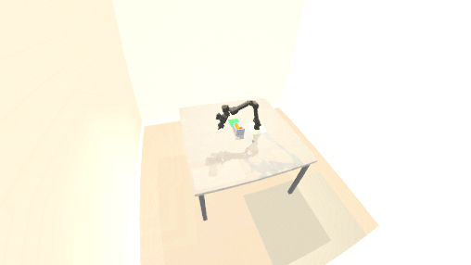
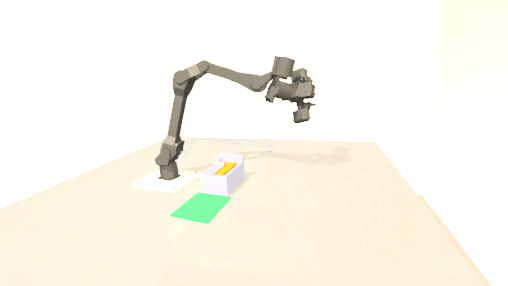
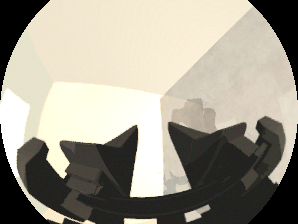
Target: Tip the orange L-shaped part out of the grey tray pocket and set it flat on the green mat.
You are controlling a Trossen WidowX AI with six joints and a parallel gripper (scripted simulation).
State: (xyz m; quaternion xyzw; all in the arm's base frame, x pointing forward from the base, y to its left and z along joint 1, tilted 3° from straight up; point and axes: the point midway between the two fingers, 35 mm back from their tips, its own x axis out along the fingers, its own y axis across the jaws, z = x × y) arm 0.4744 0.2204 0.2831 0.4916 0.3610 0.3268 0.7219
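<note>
Now: gripper tip 270 mm past the orange L-shaped part, 230 mm to the left of it and 220 mm above it.
</note>
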